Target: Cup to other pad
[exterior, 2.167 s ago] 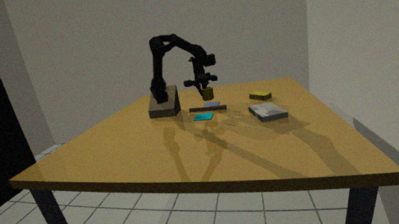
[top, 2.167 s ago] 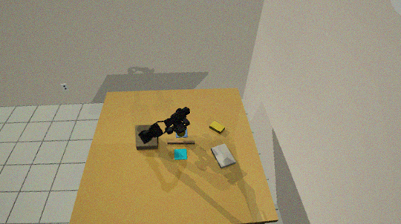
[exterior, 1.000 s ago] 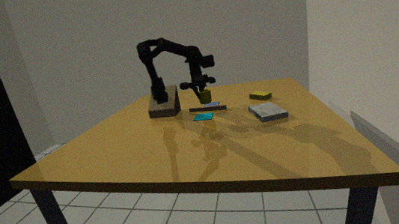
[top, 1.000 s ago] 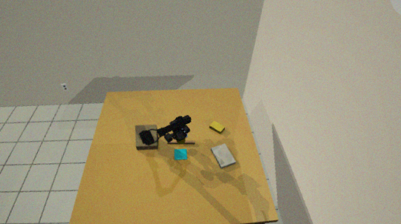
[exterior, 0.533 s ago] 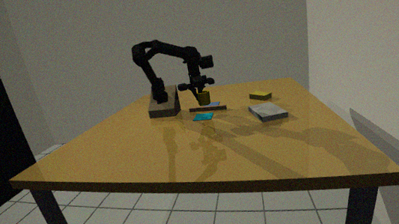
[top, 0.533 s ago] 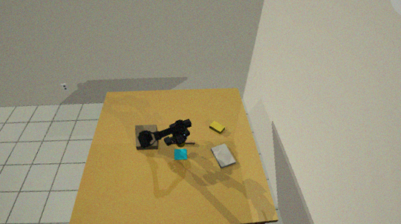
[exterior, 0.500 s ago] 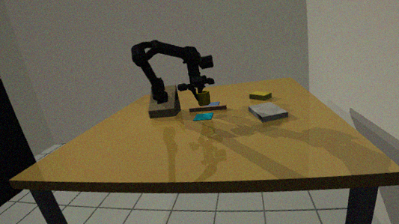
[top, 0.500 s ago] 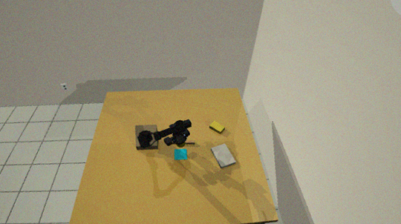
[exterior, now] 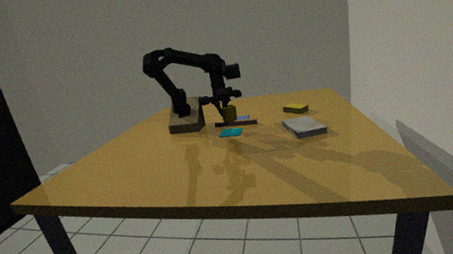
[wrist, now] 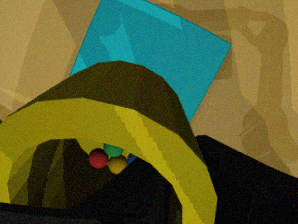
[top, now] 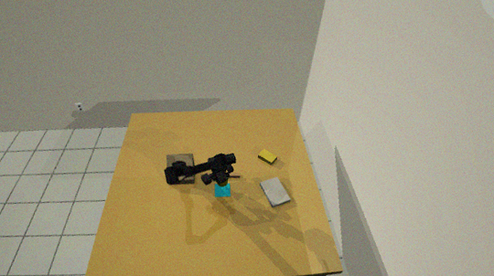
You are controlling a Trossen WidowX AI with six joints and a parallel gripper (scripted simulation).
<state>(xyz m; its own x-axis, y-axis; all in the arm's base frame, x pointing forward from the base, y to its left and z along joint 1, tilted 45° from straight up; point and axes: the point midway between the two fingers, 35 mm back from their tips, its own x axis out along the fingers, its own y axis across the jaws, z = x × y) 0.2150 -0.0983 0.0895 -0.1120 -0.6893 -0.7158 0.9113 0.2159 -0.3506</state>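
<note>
Now: gripper tip 20 mm short of the cyan pad, 10 mm to the left of it and 90 mm above it. From my gripper tip the other things lie so: yellow cup 20 mm ahead, 10 mm to the left; then grey flat box 330 mm ahead, 80 mm to the right, 70 mm below; then thin bar 40 mm ahead, 100 mm to the left, 80 mm below.
</note>
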